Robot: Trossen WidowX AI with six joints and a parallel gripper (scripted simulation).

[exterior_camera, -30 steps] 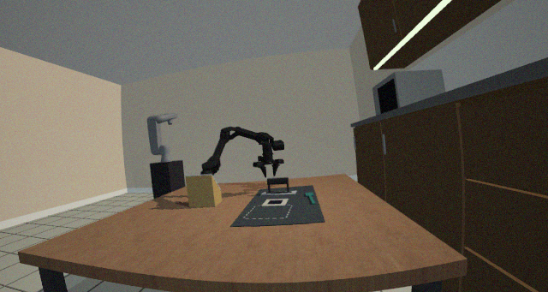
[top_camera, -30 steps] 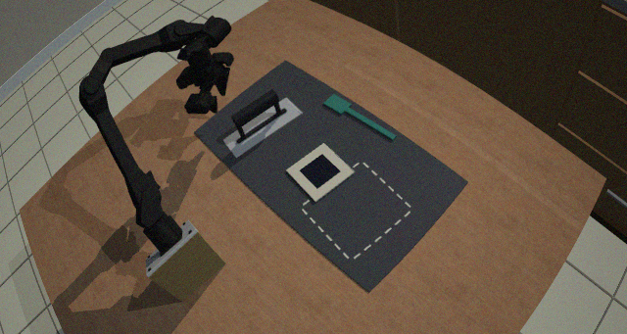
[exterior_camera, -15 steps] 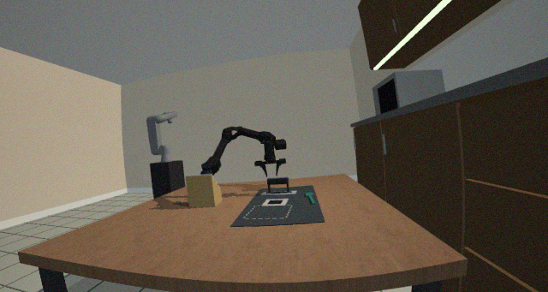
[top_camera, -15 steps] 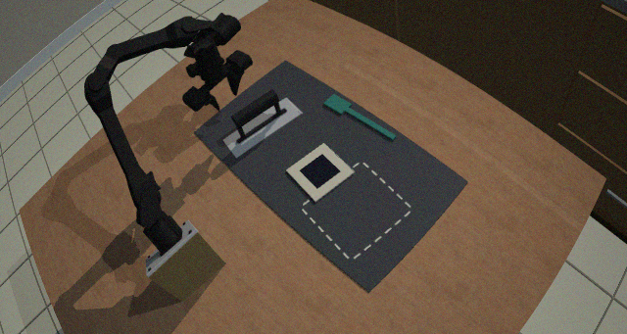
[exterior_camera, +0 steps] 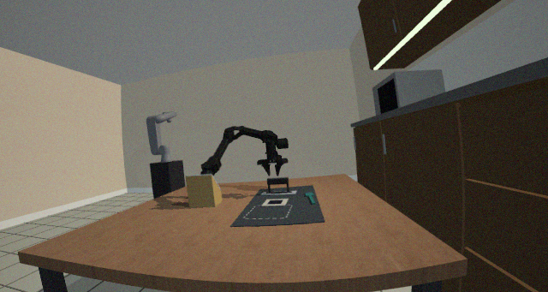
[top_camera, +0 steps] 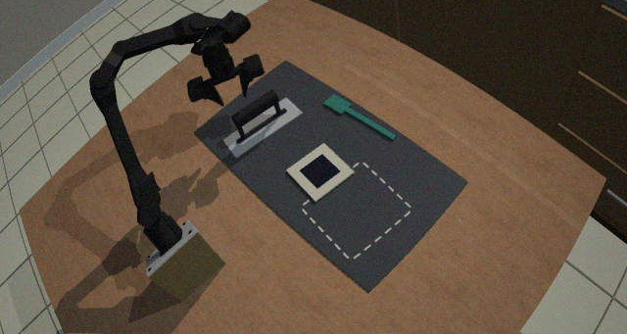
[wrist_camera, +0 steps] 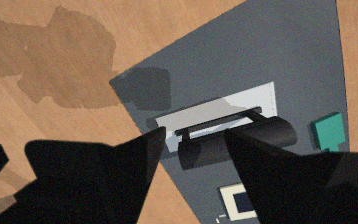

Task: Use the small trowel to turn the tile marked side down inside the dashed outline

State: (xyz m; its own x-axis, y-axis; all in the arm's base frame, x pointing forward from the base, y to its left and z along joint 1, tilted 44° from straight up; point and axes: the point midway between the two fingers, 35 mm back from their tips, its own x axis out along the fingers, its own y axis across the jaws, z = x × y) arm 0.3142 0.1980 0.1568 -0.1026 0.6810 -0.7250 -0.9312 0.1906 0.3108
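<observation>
Right now the trowel is 60 mm below my gripper tip, 50 mm ahead of it and 40 mm to the right of it. The rest, counted from my gripper tip: dark mat (210 mm to the right, 120 mm below, 80 mm ahead); tile (250 mm to the right, 90 mm below, 50 mm ahead); teal flat tool (220 mm ahead, 180 mm to the right, 90 mm below).
</observation>
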